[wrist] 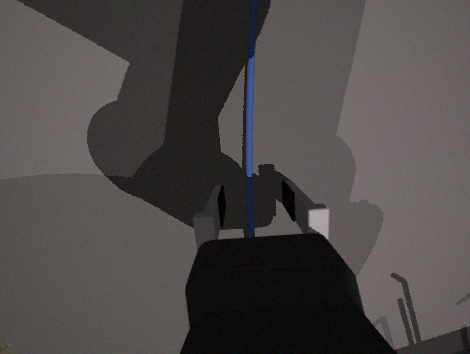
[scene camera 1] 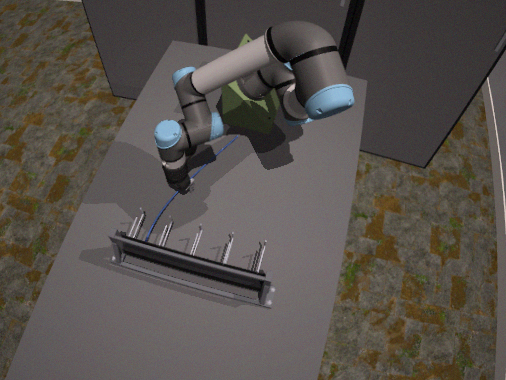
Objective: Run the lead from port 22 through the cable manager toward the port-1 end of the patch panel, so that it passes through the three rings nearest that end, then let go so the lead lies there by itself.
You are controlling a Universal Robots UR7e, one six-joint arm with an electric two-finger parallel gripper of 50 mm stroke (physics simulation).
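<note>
The blue lead (scene camera 1: 160, 214) (wrist: 250, 115) leaves the back of the patch panel (scene camera 1: 190, 264) between the two leftmost rings and curves over the table to near the robot's base. My gripper (scene camera 1: 188, 186) (wrist: 253, 194) is open, over the lead's middle stretch. In the wrist view the lead runs between the two spread fingers, touching neither; how high the fingertips are above it I cannot tell. The cable manager's rings, among them the leftmost ring (scene camera 1: 136, 226), a middle ring (scene camera 1: 197, 241) and the rightmost ring (scene camera 1: 259, 256), stick out behind the panel. The port numbers cannot be read.
The grey table (scene camera 1: 295, 210) carries the panel and the arm's green base (scene camera 1: 247, 112). Dark cabinets (scene camera 1: 400, 65) stand behind the table. The arm's shadows fall across the lead, and thin ring shadows show at the lower right of the wrist view.
</note>
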